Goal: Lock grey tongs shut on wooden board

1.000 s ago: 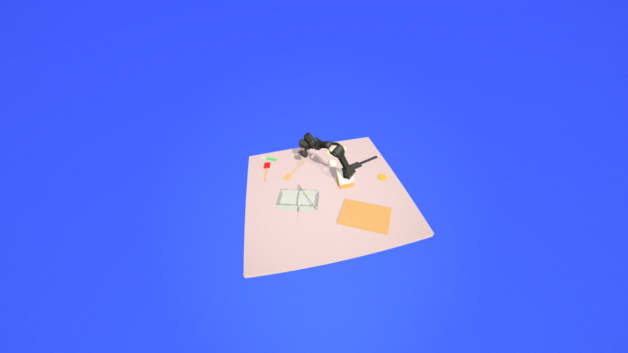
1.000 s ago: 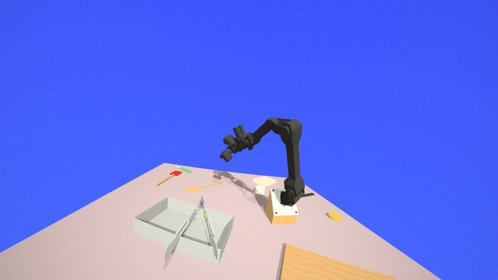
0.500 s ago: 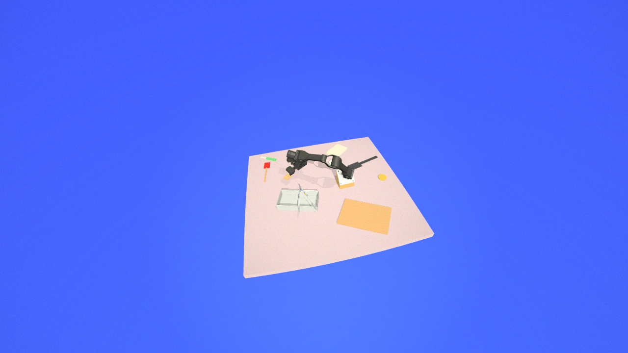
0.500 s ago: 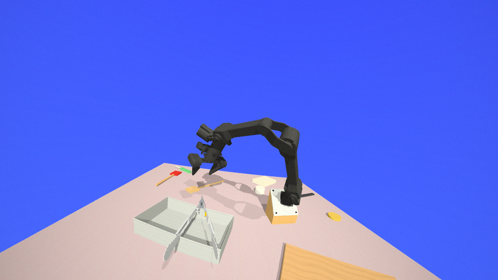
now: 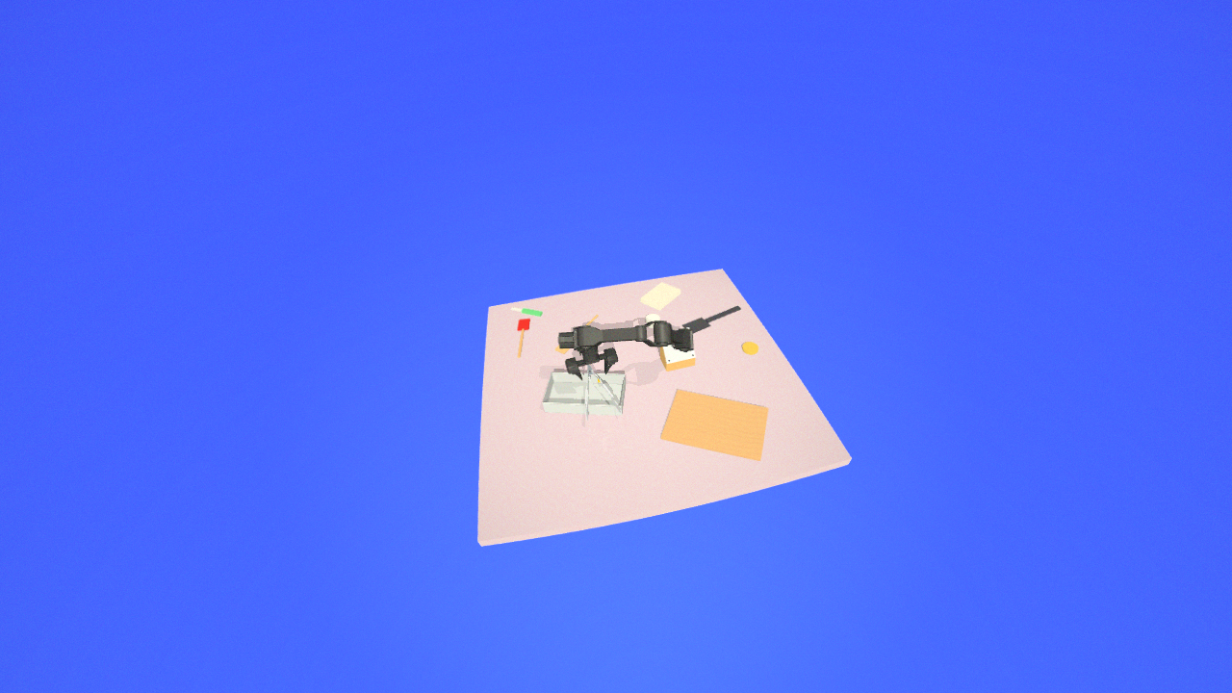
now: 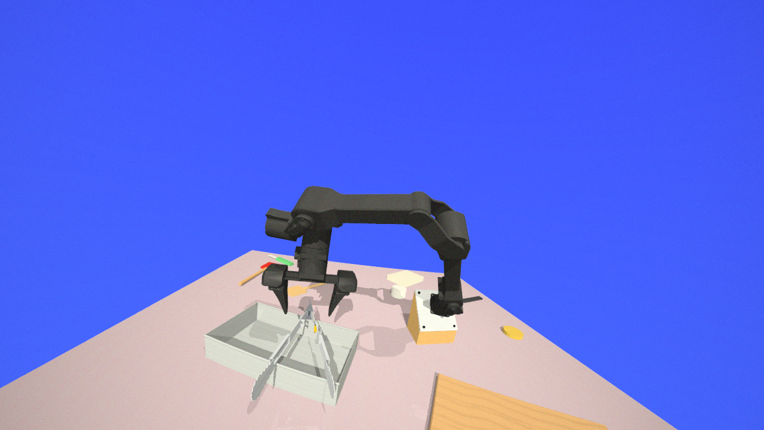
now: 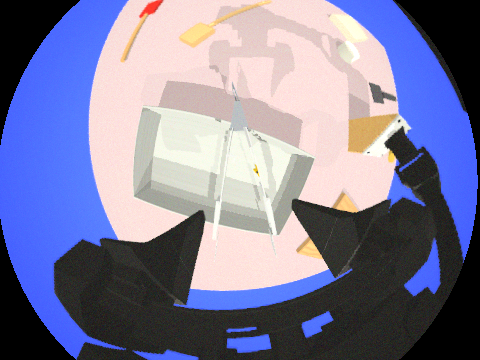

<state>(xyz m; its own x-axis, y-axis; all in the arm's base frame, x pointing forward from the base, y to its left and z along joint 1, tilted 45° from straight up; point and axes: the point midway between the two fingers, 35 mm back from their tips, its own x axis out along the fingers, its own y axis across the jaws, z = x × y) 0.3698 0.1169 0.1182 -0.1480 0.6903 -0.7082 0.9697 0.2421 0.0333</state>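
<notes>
My gripper tip is now 4 cm short of the tin, 1 cm to the left of it and 10 cm above it. The rest, counted from my gripper tip: white cylinder (29 cm behind, 43 cm to the right, 11 cm below); then red spatula (33 cm ahead, 46 cm to the right, 12 cm below); then wooden board (43 cm behind, 20 cm to the left, 12 cm below).
</notes>
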